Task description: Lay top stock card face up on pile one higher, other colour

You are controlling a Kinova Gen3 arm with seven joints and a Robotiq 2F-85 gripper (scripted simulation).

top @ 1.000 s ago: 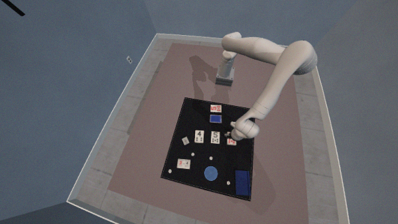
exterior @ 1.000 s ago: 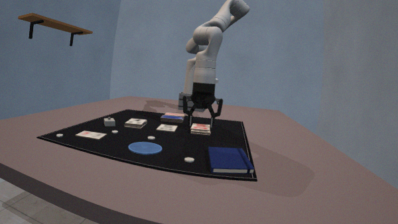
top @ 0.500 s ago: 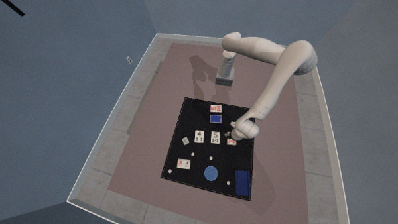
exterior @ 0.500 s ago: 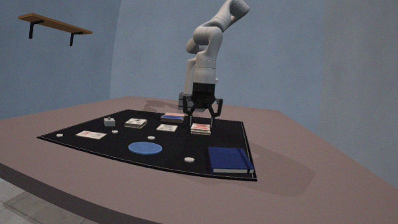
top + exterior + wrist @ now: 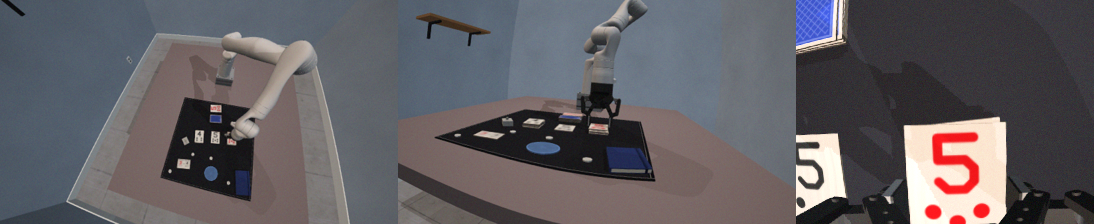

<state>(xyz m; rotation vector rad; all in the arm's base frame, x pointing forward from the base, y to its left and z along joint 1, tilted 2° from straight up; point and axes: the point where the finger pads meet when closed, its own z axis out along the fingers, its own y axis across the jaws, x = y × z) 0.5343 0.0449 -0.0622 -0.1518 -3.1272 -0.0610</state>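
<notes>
My hand is 140 mm to the left of the black mat, 40 mm above it and 20 mm short of it. From my hand the other things lie so: blue disc (240 mm ahead, 150 mm to the right, 30 mm below); grey block (340 mm to the right, 30 mm ahead, 10 mm below); blue book (280 mm ahead, 60 mm to the left, 20 mm below).
</notes>
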